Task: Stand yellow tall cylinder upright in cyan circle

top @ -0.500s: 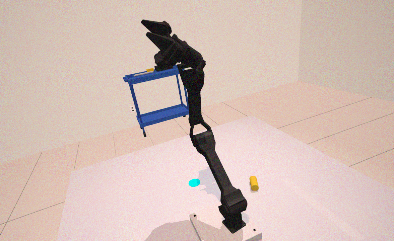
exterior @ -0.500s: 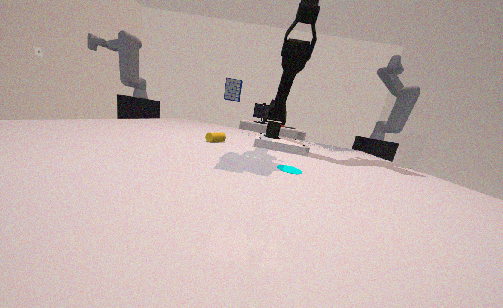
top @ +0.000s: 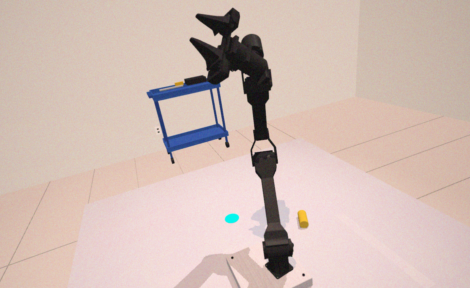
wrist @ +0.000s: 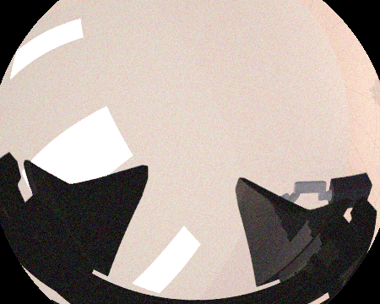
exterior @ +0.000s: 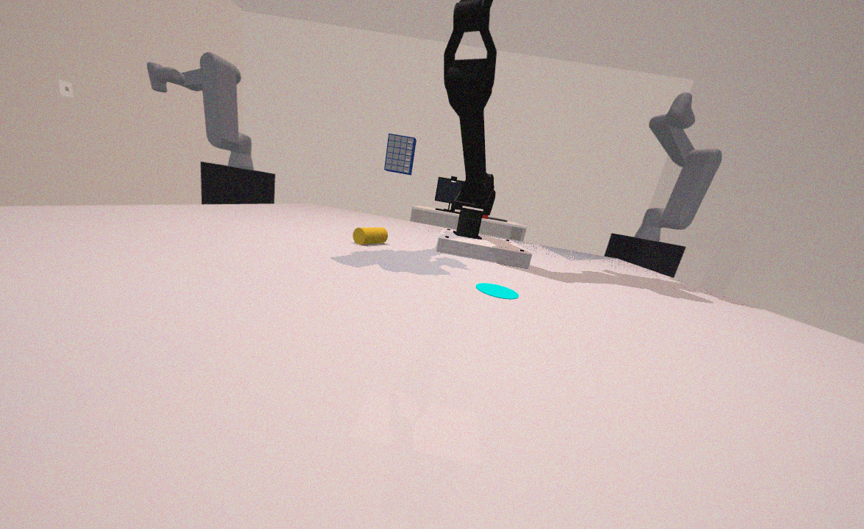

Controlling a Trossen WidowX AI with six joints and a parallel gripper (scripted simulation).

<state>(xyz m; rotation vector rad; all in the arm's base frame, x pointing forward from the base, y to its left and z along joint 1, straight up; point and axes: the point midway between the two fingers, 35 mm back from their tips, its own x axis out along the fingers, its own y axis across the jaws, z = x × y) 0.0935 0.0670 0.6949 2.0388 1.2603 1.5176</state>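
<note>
My gripper tip is 730 mm above the yellow tall cylinder, 320 mm to the left of it and 40 mm short of it. The rest, counted from my gripper tip: cyan circle: 750 mm below, 240 mm ahead, 110 mm to the right.
</note>
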